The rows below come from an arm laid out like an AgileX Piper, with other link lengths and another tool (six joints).
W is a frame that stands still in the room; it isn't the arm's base.
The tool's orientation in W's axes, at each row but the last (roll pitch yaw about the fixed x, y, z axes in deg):
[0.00 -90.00 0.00]
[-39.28 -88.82 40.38]
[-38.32 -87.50 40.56]
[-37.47 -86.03 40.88]
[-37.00 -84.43 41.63]
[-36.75 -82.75 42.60]
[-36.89 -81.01 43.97]
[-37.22 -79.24 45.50]
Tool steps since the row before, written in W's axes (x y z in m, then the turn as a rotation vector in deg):
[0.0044 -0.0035 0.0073 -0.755 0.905 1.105]
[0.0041 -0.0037 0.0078 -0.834 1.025 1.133]
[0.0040 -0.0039 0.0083 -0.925 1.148 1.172]
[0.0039 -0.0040 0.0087 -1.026 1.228 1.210]
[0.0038 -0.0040 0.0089 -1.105 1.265 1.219]
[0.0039 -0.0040 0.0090 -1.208 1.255 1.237]
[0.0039 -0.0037 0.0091 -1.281 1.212 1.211]
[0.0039 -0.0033 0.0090 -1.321 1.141 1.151]
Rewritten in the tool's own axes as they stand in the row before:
[0.0073 -0.0035 -0.0044 1.105 0.905 0.755]
[0.0078 -0.0039 -0.0039 1.133 1.026 0.832]
[0.0083 -0.0043 -0.0036 1.173 1.152 0.920]
[0.0087 -0.0046 -0.0032 1.209 1.236 1.018]
[0.0089 -0.0048 -0.0028 1.215 1.279 1.094]
[0.0089 -0.0051 -0.0026 1.222 1.278 1.199]
[0.0090 -0.0050 -0.0023 1.184 1.248 1.272]
[0.0089 -0.0048 -0.0020 1.110 1.191 1.312]

